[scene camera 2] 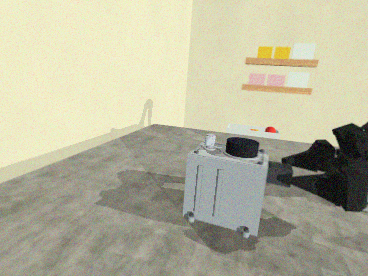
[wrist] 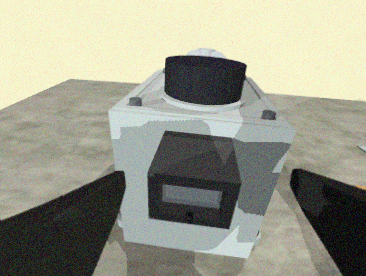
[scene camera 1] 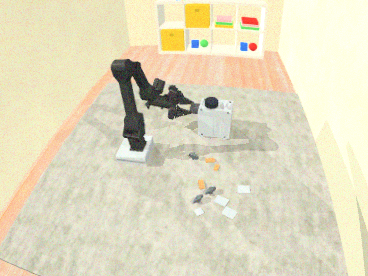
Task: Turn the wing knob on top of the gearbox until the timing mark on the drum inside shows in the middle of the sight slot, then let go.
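Places are measured from the arm's base along level axes (x ahead, y left, z up), in millimetres.
Where they show: gripper, between the fingertips: [scene camera 2: 284, 169] [wrist: 207, 178] [scene camera 1: 192, 107]; arm's base, origin of its link: [scene camera 1: 138, 146].
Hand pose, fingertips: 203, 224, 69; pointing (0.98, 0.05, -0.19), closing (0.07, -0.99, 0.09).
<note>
Things, the pixels of their top centre, and the offset from my fingertips, as dx, dy, dz. "pt": a spot on its surface instead. Level surfaces: height alone.
- pale grey gearbox, centre of its top: [wrist: 206, 51] [scene camera 2: 243, 137] [scene camera 1: 211, 99] +86, +5, +54
- light wing knob, centre of its top: [wrist: 207, 45] [scene camera 2: 211, 133] +153, +4, +54
- black round cap, a spot on its surface: [wrist: 205, 80] pt +54, +5, +39
- dark hood, a spot on its surface: [wrist: 195, 155] [scene camera 2: 281, 166] pt +7, +7, +9
- rug, height of its surface: dz -117
The pale grey gearbox [scene camera 1: 215, 122] [scene camera 2: 225, 192] [wrist: 134, 200] stands upright on the rug. The light wing knob [scene camera 2: 210, 140] [wrist: 205, 52] is on its top, mostly hidden behind a black round cap [scene camera 1: 211, 102] [scene camera 2: 242, 147] [wrist: 205, 80] in the wrist view. A dark hood [scene camera 2: 279, 172] [wrist: 195, 155] juts from the side facing the arm. Its sight slot [wrist: 192, 196] shows a plain grey surface; I can make out no timing mark there. My gripper [scene camera 1: 193, 108] [scene camera 2: 290, 169] [wrist: 207, 178] is open and empty, level with the hood, its fingertips spread on either side, below the gearbox top.
On the rug [scene camera 1: 125, 220], orange pieces [scene camera 1: 210, 160] [scene camera 1: 201, 184], dark grey pieces [scene camera 1: 193, 156] [scene camera 1: 210, 190] and white flat pieces [scene camera 1: 243, 189] [scene camera 1: 229, 212] lie in front of the gearbox. A white cube shelf [scene camera 1: 211, 42] stands at the back. Four small dark screws mark the gearbox top's corners.
</note>
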